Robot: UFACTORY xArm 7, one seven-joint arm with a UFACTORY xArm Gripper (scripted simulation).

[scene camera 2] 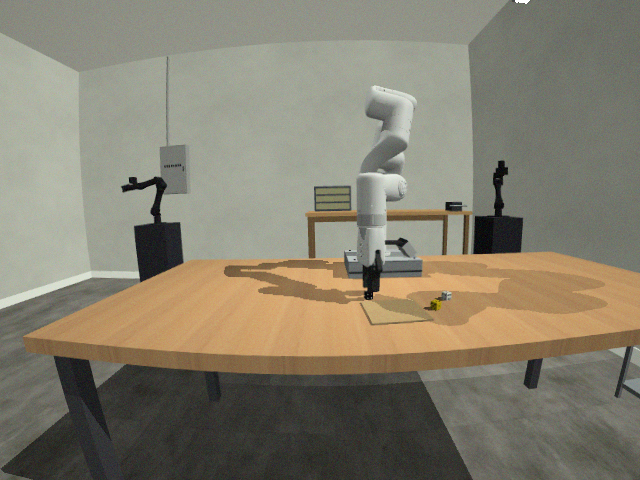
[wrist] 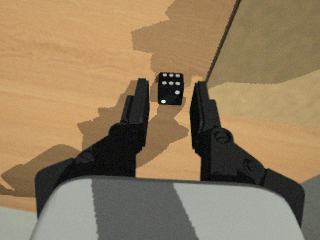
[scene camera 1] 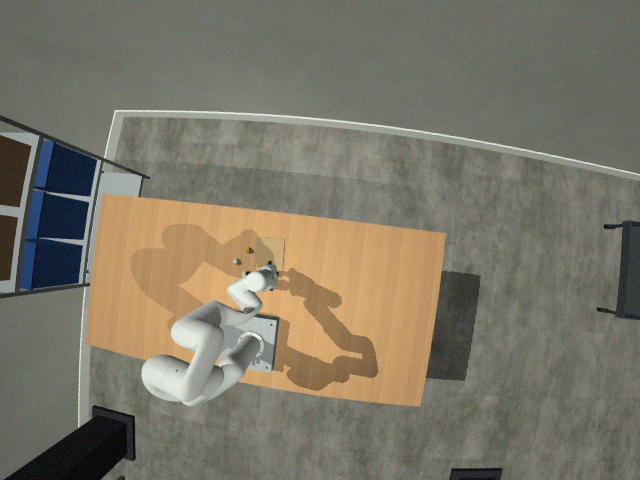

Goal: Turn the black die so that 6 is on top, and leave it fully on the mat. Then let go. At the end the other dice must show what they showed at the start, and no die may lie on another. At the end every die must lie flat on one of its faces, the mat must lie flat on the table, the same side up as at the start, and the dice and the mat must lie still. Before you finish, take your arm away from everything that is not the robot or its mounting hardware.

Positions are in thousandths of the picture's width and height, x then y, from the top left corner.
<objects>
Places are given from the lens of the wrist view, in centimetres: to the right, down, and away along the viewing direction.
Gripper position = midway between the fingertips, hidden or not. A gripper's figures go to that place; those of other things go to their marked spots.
my gripper (wrist: 533, 394): 1, -2, 13
black die (wrist: 533, 356): 1, -3, 13
</objects>
